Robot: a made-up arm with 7 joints. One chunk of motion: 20 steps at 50 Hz.
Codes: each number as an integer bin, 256 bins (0 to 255) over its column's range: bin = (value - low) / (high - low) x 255, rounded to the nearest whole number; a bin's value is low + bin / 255 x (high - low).
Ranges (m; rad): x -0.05..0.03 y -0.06..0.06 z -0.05..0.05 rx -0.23..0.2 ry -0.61..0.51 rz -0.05..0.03
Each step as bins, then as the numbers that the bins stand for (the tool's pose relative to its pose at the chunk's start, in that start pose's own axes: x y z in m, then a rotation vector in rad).
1 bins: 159 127 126 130 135 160
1 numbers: -0.0001 -0.0002 -0.0006 -0.0108 -0.0171 0.0002
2 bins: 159 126 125 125 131 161
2 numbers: -0.0001 -0.0007 -0.0010 -0.0192 -0.0346 0.0005
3 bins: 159 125 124 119 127 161
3 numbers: -0.0001 -0.0012 -0.0014 -0.0293 -0.0522 0.0005
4 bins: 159 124 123 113 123 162
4 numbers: -0.0001 -0.0016 -0.0018 -0.0395 -0.0698 0.0008
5 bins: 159 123 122 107 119 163
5 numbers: -0.0001 -0.0021 -0.0022 -0.0496 -0.0873 0.0011
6 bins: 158 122 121 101 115 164
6 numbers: -0.0004 -0.0026 -0.0025 -0.0597 -0.1049 0.0015
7 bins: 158 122 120 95 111 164
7 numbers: -0.0004 -0.0026 -0.0029 -0.0698 -0.1225 0.0015
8 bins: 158 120 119 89 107 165
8 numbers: -0.0004 -0.0035 -0.0033 -0.0799 -0.1400 0.0018
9 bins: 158 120 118 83 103 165
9 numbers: -0.0004 -0.0035 -0.0037 -0.0900 -0.1576 0.0018
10 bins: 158 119 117 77 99 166
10 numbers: -0.0004 -0.0040 -0.0041 -0.1002 -0.1752 0.0021
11 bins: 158 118 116 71 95 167
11 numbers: -0.0004 -0.0045 -0.0045 -0.1103 -0.1927 0.0024
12 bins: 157 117 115 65 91 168
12 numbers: -0.0007 -0.0049 -0.0049 -0.1204 -0.2103 0.0027
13 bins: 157 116 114 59 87 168
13 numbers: -0.0007 -0.0054 -0.0053 -0.1305 -0.2279 0.0027
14 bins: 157 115 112 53 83 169
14 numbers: -0.0007 -0.0059 -0.0061 -0.1406 -0.2455 0.0030
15 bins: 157 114 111 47 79 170
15 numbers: -0.0007 -0.0064 -0.0065 -0.1507 -0.2630 0.0033
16 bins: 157 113 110 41 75 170
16 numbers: -0.0007 -0.0068 -0.0069 -0.1609 -0.2806 0.0033
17 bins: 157 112 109 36 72 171
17 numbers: -0.0007 -0.0073 -0.0073 -0.1693 -0.2938 0.0036
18 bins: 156 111 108 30 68 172
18 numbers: -0.0011 -0.0078 -0.0076 -0.1794 -0.3113 0.0040
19 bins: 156 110 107 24 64 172
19 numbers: -0.0011 -0.0082 -0.0080 -0.1895 -0.3289 0.0040
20 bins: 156 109 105 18 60 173
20 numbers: -0.0011 -0.0087 -0.0088 -0.1996 -0.3465 0.0043
